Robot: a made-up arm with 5 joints.
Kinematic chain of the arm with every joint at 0, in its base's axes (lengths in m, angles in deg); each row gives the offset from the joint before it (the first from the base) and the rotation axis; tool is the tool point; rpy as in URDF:
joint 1: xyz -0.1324 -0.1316 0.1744 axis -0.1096 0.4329 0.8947
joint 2: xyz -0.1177 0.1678 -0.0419 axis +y
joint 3: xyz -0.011 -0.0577 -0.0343 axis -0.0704 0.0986 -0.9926
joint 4: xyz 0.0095 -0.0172 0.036 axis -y
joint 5: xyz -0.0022 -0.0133 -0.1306 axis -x
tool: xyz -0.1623 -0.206 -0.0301 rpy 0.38 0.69 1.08
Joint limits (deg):
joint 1: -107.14..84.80
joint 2: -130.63..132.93
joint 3: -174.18..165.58
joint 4: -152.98..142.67
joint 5: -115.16..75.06
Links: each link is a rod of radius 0.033 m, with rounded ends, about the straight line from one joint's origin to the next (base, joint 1, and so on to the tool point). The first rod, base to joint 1, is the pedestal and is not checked.
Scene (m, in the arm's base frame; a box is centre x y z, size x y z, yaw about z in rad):
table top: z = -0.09
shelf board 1: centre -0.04 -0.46 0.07 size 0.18 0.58 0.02 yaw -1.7
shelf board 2: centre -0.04 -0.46 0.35 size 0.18 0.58 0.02 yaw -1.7
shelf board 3: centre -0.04 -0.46 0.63 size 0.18 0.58 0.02 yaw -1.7
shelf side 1: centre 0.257 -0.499 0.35 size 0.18 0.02 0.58 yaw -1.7
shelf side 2: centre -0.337 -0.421 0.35 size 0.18 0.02 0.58 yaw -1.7
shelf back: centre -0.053 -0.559 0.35 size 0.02 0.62 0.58 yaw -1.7
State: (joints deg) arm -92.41 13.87 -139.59 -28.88 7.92
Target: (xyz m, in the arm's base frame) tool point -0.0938 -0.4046 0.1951
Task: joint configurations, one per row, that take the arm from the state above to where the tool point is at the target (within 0.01 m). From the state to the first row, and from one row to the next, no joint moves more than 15 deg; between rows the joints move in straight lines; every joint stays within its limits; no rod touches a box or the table.
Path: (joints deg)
1: -78.85 9.18 -136.82 -43.09 1.86
2: -65.29 4.49 -134.06 -57.30 -4.19
3: -51.73 -0.20 -131.29 -71.52 -10.25
4: -37.94 0.76 -121.66 -72.38 -17.12
5: -24.15 1.72 -112.04 -73.24 -24.00
6: -10.35 2.68 -102.41 -74.10 -30.87
7: 3.44 3.64 -92.79 -74.96 -37.74
8: 17.23 4.60 -83.16 -75.82 -44.62
9: 31.02 5.56 -73.53 -76.68 -51.49

